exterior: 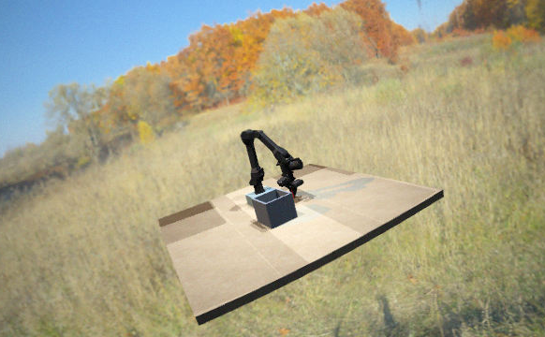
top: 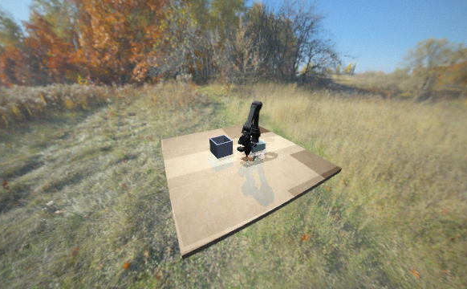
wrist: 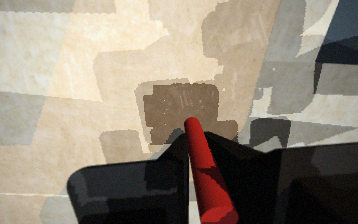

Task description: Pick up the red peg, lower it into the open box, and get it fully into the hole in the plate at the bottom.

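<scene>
Right now my gripper tip is 20 cm short of the pale plate, 17 cm to the left of it and 1 cm below it. From my gripper tip the other things lie so: red peg: 2 cm above.
</scene>
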